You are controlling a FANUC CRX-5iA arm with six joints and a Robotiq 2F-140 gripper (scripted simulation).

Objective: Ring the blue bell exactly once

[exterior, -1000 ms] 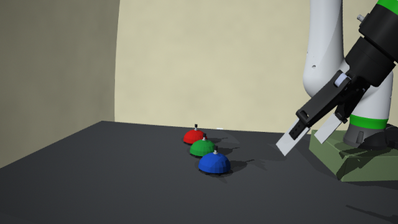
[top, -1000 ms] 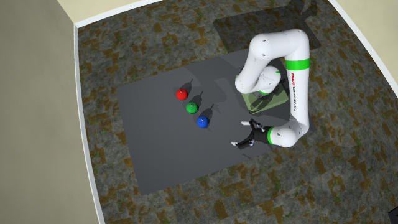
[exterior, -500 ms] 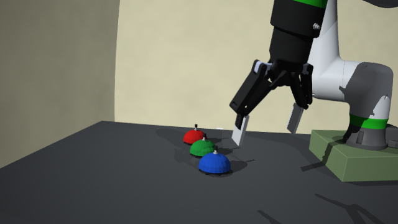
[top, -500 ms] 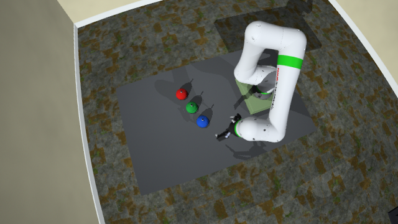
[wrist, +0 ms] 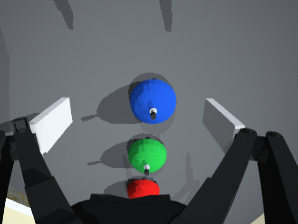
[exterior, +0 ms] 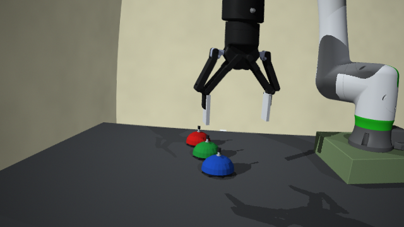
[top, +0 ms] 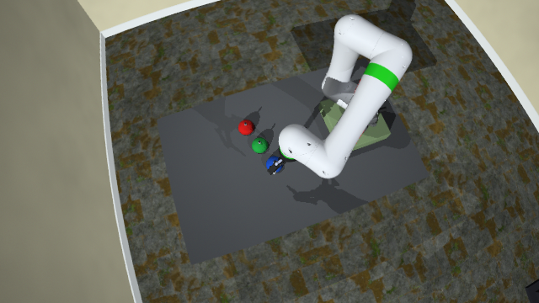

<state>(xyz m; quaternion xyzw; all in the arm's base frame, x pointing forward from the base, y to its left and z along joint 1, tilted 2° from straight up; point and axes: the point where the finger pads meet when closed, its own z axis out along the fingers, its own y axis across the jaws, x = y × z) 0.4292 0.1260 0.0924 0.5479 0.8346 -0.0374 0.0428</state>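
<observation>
Right now the blue bell is 11 cm below my hand, 4 cm to the right of it and 4 cm ahead of it. Also, from my hand: green bell: 16 cm to the right, 11 cm below, 8 cm ahead; then red bell: 28 cm to the right, 12 cm ahead, 11 cm below.
</observation>
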